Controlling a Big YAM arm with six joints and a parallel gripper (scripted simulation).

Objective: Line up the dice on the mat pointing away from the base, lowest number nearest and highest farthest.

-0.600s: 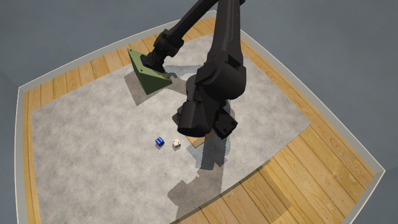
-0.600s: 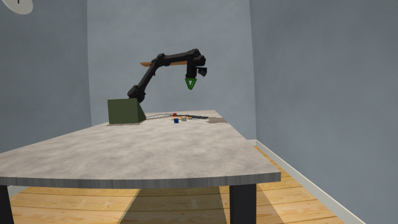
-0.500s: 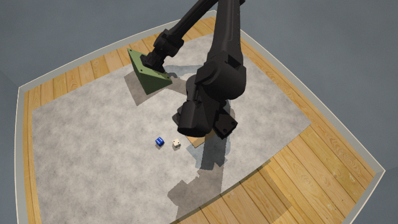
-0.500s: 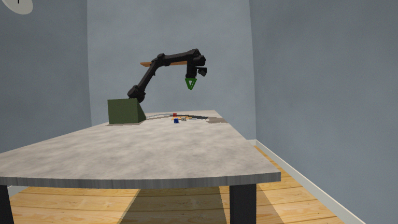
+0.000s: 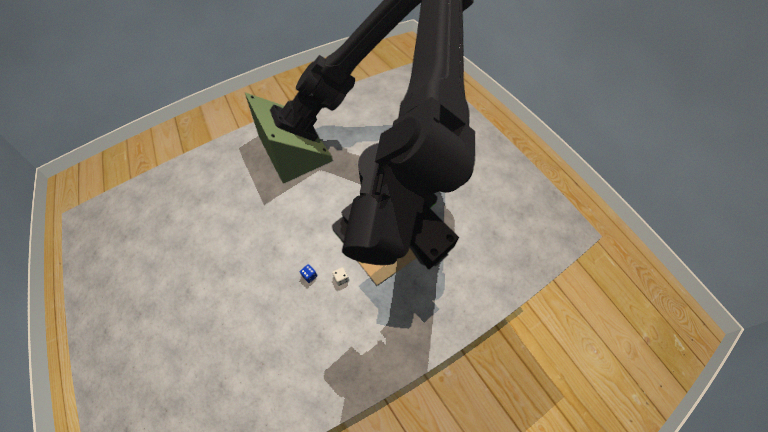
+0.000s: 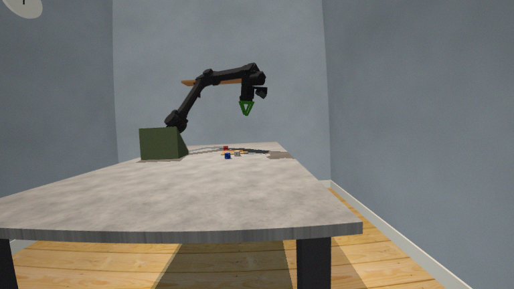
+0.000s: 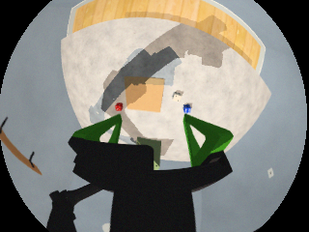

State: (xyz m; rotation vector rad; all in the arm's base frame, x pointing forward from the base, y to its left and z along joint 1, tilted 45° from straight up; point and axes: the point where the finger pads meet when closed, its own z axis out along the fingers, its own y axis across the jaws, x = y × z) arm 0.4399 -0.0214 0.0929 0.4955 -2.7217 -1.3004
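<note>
Right now the white die is 4 cm behind my hand, 8 cm to the right of it and 19 cm below it. Round my hand: red die 15 cm behind, 13 cm to the left, 19 cm below; tan mat 8 cm behind, 4 cm to the left, 21 cm below; blue die 7 cm behind, 14 cm to the right, 19 cm below.
</note>
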